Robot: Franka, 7 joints.
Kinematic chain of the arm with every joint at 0, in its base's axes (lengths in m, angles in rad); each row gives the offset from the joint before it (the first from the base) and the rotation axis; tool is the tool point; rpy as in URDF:
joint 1: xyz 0 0 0.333 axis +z
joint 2: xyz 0 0 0 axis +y
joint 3: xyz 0 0 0.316 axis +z
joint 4: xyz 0.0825 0 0 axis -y
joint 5: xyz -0.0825 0 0.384 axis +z
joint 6: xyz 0 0 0 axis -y
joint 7: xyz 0.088 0 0 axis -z
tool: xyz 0 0 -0.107 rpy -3.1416 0 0
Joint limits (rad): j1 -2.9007..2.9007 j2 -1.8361..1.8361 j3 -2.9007..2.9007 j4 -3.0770..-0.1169 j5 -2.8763..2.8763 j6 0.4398..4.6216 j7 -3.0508..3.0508
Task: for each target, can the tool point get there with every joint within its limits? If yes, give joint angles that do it. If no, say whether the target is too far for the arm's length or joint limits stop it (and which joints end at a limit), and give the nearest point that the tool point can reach.
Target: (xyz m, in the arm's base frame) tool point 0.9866 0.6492 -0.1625
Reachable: no: too far | nearest point 0.6609 0.4349 0.0011 | short by 0.423 m
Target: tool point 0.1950 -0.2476 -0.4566
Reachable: no: joint limits stop it (at a limit: joint 2) | nearest point 0.1920 -0.2437 -0.3601 | short by 0.097 m
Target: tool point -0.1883 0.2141 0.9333
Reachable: yes | joints 1.7986 -0.5615 0.3630 -1.4252 -0.5987 1.5209 -1.9967
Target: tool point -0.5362 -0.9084 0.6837
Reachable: no: too far | nearest point -0.4138 -0.7011 0.6037 | short by 0.254 m
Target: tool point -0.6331 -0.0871 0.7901
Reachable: yes | joints 2.3592 0.7313 1.7326 -1.0994 -1.2485 1.9331 0.3761
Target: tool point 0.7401 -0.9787 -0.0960
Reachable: no: too far | nearest point 0.4885 -0.6459 0.0499 | short by 0.442 m
